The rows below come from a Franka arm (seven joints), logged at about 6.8 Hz.
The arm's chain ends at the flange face. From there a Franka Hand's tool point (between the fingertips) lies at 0.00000 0.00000 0.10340 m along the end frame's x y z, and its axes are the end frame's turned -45 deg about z.
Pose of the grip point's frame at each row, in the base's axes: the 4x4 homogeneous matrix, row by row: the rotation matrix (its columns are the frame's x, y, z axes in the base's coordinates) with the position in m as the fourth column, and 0 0 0 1 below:
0.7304 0.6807 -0.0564 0.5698; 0.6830 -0.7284 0.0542 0.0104; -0.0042 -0.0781 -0.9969 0.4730; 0 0 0 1
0.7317 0.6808 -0.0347 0.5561; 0.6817 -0.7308 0.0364 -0.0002; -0.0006 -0.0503 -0.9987 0.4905; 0 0 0 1
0.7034 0.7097 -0.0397 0.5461; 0.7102 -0.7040 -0.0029 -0.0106; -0.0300 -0.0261 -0.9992 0.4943; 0 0 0 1
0.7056 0.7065 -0.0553 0.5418; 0.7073 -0.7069 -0.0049 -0.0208; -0.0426 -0.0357 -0.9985 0.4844; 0 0 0 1
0.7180 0.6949 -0.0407 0.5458; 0.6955 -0.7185 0.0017 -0.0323; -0.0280 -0.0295 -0.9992 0.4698; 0 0 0 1
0.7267 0.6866 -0.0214 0.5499; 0.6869 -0.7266 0.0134 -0.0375; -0.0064 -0.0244 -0.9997 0.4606; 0 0 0 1
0.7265 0.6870 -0.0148 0.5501; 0.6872 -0.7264 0.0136 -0.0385; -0.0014 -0.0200 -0.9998 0.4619; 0 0 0 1
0.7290 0.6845 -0.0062 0.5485; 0.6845 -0.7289 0.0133 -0.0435; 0.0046 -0.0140 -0.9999 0.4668; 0 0 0 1
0.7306 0.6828 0.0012 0.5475; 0.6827 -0.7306 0.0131 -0.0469; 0.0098 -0.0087 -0.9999 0.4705; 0 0 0 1
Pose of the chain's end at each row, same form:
0.9978 -0.0351 -0.0564 0.5756; -0.0321 -0.9980 0.0542 0.0048; -0.0582 -0.0523 -0.9969 0.5761; 0 0 0 1
0.9988 -0.0360 -0.0347 0.5597; -0.0347 -0.9988 0.0364 -0.0040; -0.0360 -0.0351 -0.9987 0.5938; 0 0 0 1
0.9992 0.0045 -0.0397 0.5502; 0.0044 -1.0000 -0.0029 -0.0103; -0.0397 0.0028 -0.9992 0.5976; 0 0 0 1
0.9985 0.0006 -0.0553 0.5475; 0.0003 -1.0000 -0.0049 -0.0203; -0.0554 0.0049 -0.9985 0.5876; 0 0 0 1
0.9991 -0.0163 -0.0407 0.5500; -0.0163 -0.9998 0.0017 -0.0325; -0.0407 -0.0011 -0.9992 0.5731; 0 0 0 1
0.9994 -0.0284 -0.0214 0.5521; -0.0281 -0.9995 0.0134 -0.0389; -0.0218 -0.0127 -0.9997 0.5640; 0 0 0 1
0.9995 -0.0279 -0.0148 0.5516; -0.0277 -0.9996 0.0136 -0.0399; -0.0151 -0.0132 -0.9998 0.5653; 0 0 0 1
0.9995 -0.0315 -0.0062 0.5491; -0.0314 -0.9994 0.0133 -0.0449; -0.0066 -0.0132 -0.9999 0.5702; 0 0 0 1
0.9994 -0.0338 0.0012 0.5474; -0.0339 -0.9994 0.0131 -0.0483; 0.0008 -0.0131 -0.9999 0.5739; 0 0 0 1

